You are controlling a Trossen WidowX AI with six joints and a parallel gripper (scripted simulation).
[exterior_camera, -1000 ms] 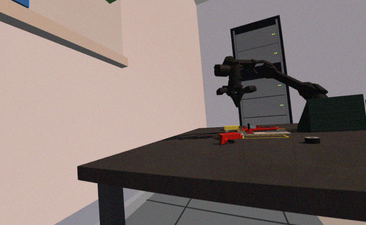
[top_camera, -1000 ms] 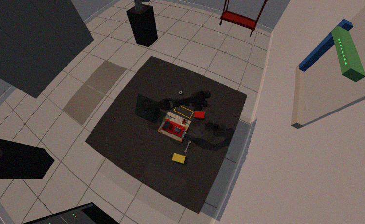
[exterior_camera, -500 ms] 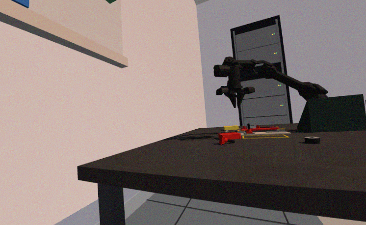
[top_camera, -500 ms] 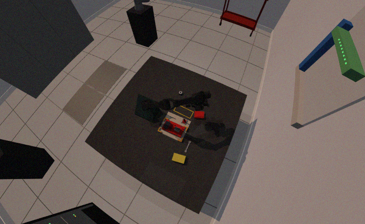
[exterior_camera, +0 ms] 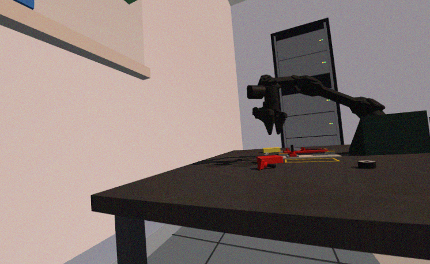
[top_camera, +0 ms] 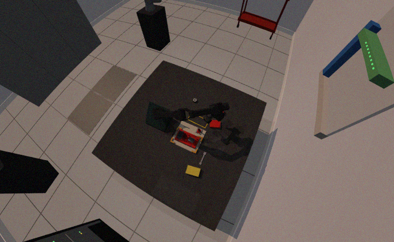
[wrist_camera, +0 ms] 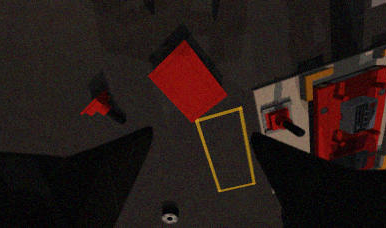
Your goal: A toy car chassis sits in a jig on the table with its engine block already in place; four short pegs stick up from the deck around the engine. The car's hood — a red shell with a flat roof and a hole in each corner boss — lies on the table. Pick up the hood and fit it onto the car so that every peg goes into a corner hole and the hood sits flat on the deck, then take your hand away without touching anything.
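My gripper tip is now 100 mm above the red hood, 30 mm short of it and 10 mm to the right of it. Also, from my gripper tip: yellow block (460 mm to the right, 100 mm below, 60 mm ahead); black ring (260 mm behind, 140 mm to the left, 110 mm below); grey wrench (320 mm to the right, 110 mm below, 80 mm ahead).
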